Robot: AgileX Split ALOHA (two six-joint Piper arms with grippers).
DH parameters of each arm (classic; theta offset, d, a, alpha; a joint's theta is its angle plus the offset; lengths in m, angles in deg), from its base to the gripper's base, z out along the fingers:
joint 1: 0 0.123 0 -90
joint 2: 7.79 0 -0.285 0
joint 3: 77.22 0 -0.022 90
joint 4: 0 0.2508 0 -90
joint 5: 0 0 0.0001 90
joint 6: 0 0.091 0 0
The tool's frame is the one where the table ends.
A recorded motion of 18 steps. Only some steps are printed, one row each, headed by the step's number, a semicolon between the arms.
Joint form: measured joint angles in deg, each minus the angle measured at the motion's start. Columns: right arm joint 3, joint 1, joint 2, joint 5, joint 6, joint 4; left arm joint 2, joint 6, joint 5, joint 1, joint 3, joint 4.
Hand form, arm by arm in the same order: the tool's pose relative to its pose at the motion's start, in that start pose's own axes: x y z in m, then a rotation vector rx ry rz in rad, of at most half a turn. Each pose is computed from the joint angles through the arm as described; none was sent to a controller.
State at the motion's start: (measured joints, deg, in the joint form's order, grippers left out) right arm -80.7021 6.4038 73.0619 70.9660 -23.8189 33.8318; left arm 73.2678 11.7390 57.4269 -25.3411 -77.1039 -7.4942
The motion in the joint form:
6: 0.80 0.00 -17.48 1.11 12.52 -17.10; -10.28 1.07 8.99 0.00 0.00 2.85
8: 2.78 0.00 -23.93 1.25 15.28 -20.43; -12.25 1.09 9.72 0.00 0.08 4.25
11: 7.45 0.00 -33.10 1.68 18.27 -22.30; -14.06 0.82 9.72 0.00 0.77 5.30
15: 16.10 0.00 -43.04 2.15 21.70 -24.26; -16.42 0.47 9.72 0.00 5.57 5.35
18: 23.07 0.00 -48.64 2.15 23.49 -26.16; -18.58 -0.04 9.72 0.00 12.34 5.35
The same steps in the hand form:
6: 0.0451 0.0375 -0.0885 0.3035 -0.1605 0.0042; 0.0254 -0.0074 -0.0649 -0.0386 -0.0137 0.0587
8: 0.0690 0.0505 -0.1106 0.3637 -0.2252 0.0104; 0.0304 -0.0073 -0.0765 -0.0637 -0.0291 0.0709
11: 0.1082 0.0664 -0.1283 0.3956 -0.2948 0.0281; 0.0359 -0.0074 -0.0844 -0.0836 -0.0451 0.0743
15: 0.1562 0.0710 -0.1257 0.4212 -0.3153 0.0756; 0.0538 -0.0089 -0.0775 -0.0773 -0.0033 0.0655
18: 0.1851 0.0656 -0.1132 0.4480 -0.2958 0.1103; 0.0782 -0.0104 -0.0615 -0.0643 0.0756 0.0508

